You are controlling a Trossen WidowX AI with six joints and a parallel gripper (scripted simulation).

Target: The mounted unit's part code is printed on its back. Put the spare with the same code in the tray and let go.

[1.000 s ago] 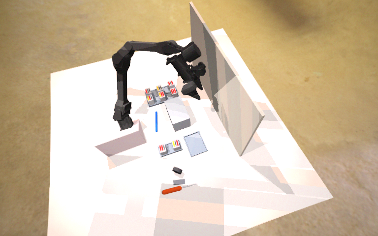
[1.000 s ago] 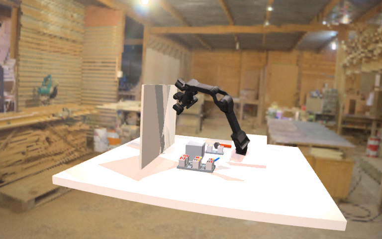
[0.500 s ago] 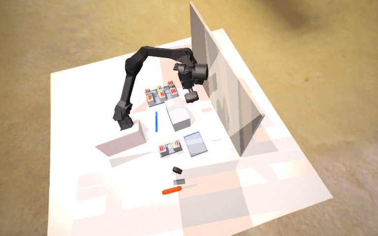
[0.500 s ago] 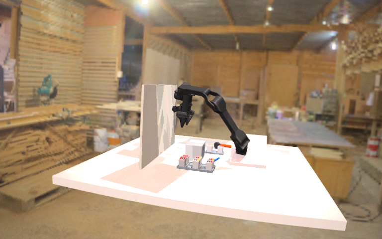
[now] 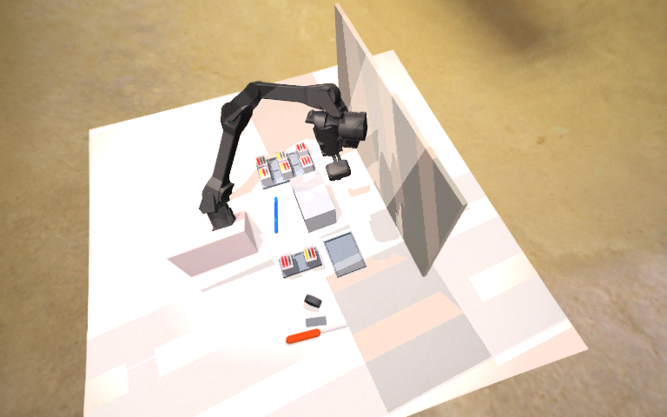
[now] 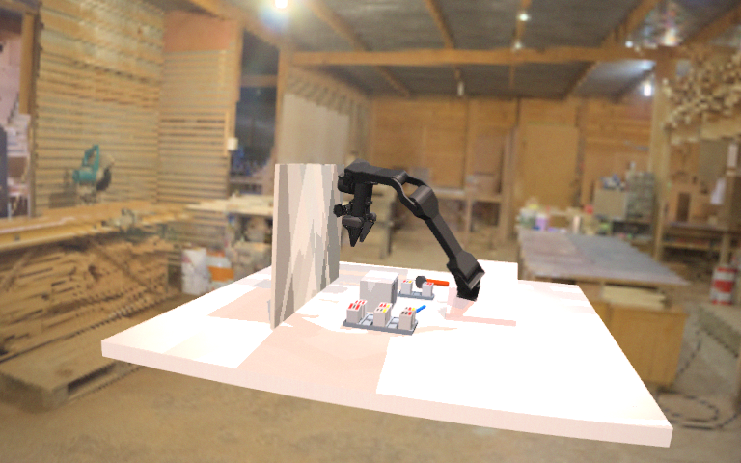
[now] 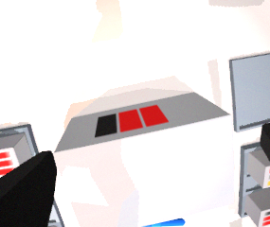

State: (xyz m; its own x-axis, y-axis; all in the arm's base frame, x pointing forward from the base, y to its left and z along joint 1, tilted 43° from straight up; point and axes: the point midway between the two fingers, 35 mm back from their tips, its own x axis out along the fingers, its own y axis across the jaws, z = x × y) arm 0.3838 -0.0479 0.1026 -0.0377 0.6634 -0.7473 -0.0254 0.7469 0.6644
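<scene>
Now: the grey base 190 mm to the right of my gripper tip, 190 mm below it and 170 mm behind it. From my gripper tip the other things lie so: white block 150 mm below, 80 mm behind; then dark grey tray 200 mm to the right, 190 mm below, 30 mm behind; then tall grey panel 150 mm ahead, 30 mm above, 20 mm to the left.
</scene>
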